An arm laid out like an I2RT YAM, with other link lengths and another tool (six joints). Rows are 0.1 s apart.
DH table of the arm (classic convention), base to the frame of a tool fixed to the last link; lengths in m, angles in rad. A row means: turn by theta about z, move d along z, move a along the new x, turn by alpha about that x. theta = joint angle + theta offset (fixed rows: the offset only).
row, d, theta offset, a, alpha
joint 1, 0.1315, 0, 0.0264, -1.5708
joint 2, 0, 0, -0.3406, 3.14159
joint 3, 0, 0.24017, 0.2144, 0
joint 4, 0.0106, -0.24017, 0.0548, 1.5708
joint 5, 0.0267, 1.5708, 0, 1.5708
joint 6, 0.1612, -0.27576, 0.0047, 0.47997
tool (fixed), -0.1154, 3.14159, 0, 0
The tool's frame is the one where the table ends.
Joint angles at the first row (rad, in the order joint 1, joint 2, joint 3, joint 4, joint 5, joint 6):
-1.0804, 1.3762, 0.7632, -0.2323, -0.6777, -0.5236
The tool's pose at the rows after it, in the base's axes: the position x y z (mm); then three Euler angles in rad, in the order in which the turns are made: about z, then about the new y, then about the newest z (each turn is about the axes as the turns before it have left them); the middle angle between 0 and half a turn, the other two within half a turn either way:
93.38, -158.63, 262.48, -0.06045, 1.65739, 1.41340
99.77, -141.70, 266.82, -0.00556, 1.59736, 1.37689
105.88, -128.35, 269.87, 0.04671, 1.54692, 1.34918
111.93, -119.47, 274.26, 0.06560, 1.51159, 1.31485
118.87, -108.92, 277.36, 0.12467, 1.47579, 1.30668
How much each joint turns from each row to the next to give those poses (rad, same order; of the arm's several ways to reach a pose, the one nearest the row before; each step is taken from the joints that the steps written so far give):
0.0551, -0.0810, -0.0133, 0.0009, -0.0335, 0.0436
0.0729, -0.0712, -0.0342, 0.0547, -0.0068, 0.0417
0.0693, -0.0519, -0.0260, 0.0521, -0.0011, 0.0393
0.0724, -0.0385, -0.0127, 0.0524, 0.0429, 0.0457
0.0697, -0.0256, -0.0075, 0.0312, -0.0009, 0.0319

